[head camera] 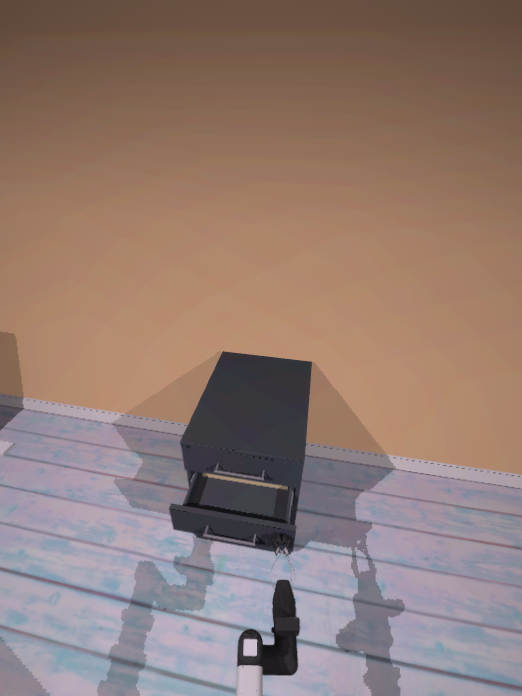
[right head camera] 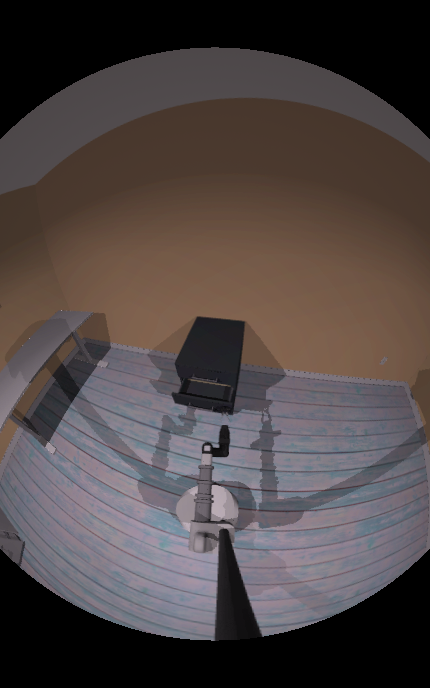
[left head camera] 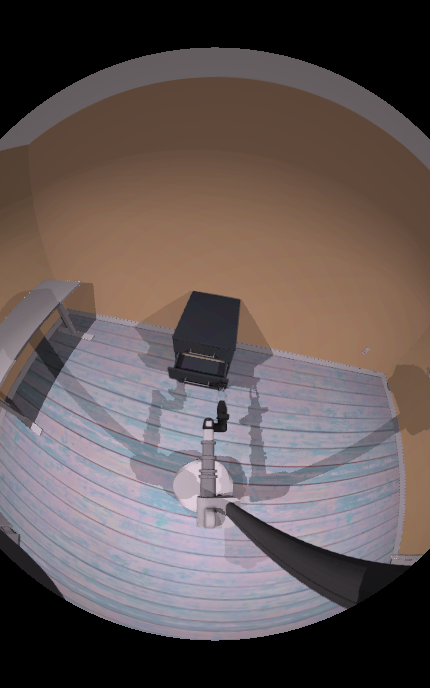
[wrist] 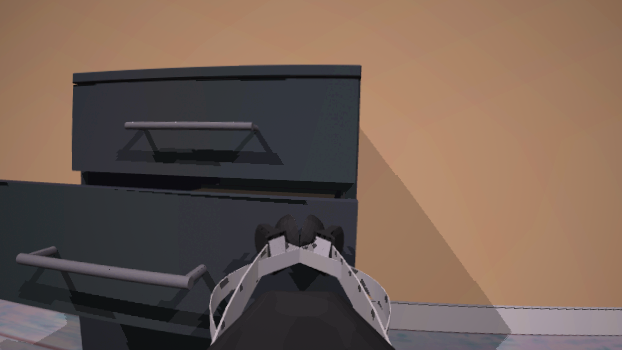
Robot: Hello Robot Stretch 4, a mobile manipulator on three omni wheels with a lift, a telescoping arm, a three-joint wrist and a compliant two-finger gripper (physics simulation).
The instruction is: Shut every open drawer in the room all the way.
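Frame: origin at the robot's base, x back, y left, z down, level; centimetres.
Seen in the pictures: gripper, fingertip midpoint: (head camera: 281, 533) (right head camera: 224, 405) (left head camera: 220, 381) (wrist: 299, 233).
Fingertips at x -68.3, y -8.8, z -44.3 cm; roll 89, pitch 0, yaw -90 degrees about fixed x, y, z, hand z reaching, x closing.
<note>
A point is followed by its place in that frame.
A dark grey drawer cabinet (head camera: 252, 399) @(x -111.6, y 1.6, z -61.8 cm) (left head camera: 210, 322) @(x -105.5, y 0.2, z -61.8 cm) (right head camera: 213, 345) @(x -107.0, y -0.1, z -61.8 cm) (wrist: 215, 74) @(x -85.6, y 2.6, z -60.6 cm) stands against the wall. Its top drawer (wrist: 300, 130) @(x -83.8, y -8.7, z -53.5 cm) sits flush with the cabinet. The drawer below it (head camera: 191, 520) @(x -73.3, y 20.5, z -42.1 cm) (left head camera: 197, 377) @(x -71.1, y 6.8, z -43.2 cm) (right head camera: 195, 402) @(x -71.7, y 11.0, z -41.4 cm) (wrist: 125, 220) @(x -71.0, y 6.7, z -44.2 cm) is pulled out, and its inside shows from above. A bar handle (head camera: 230, 538) @(x -68.2, y 7.2, z -41.1 cm) (wrist: 105, 271) @(x -67.4, y 6.6, z -40.8 cm) is on its front. My gripper (head camera: 281, 544) (left head camera: 222, 388) @(x -68.3, y -8.8, z -44.3 cm) (right head camera: 225, 410) @(x -68.3, y -8.8, z -44.3 cm) (wrist: 299, 233) @(x -68.3, y -8.8, z -44.3 cm) is shut and empty, its fingertips together at the right end of the open drawer's front, right of the handle. Whether they touch it I cannot tell. The cabinet's lower part is mostly hidden.
A grey table (left head camera: 30, 324) @(x -86.8, y 154.6, z -69.3 cm) (right head camera: 38, 357) @(x -78.4, y 159.0, z -69.3 cm) stands at the left wall. A white skirting board (head camera: 415, 464) @(x -128.8, y -85.3, z -3.3 cm) (wrist: 450, 317) @(x -133.7, y -57.1, z -2.1 cm) runs along the wall behind the cabinet. Part of a grey object (right head camera: 11, 546) shows at the lower left edge of the right head view.
</note>
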